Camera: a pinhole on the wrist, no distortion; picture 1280 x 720 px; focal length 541.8 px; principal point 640.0 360.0 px. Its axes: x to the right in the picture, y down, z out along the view. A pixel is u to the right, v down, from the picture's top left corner.
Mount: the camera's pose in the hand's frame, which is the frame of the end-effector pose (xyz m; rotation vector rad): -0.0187 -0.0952 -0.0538 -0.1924 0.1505 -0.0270
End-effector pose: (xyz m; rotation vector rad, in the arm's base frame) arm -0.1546 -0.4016 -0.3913 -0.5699 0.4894 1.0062
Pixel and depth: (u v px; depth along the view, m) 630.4 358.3 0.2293
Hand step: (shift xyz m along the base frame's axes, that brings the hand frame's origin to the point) 0.0721 0.0955 0.1315
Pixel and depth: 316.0 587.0 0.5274
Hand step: -0.2636 0.2372 0.4510
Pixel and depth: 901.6 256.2 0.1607
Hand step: 0.1355 0.0742 0.0431
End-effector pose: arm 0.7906 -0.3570 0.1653 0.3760 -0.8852 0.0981
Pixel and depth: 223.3 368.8 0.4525
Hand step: -0.5092 -0.1252 0.0256
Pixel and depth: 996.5 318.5 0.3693
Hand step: -0.0116 -0.1773 0.3529
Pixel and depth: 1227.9 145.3 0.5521
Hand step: 0.1478 -0.4176 0.6896
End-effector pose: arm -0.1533 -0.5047 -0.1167 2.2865 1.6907 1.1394
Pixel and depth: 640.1 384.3 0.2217
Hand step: 0.0623 0.0859 -0.1276
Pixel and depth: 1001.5 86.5 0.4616
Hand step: 0.0781 0.5359 -0.2203
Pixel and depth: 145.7 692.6 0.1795
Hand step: 0.0985 -0.1069 -0.1414
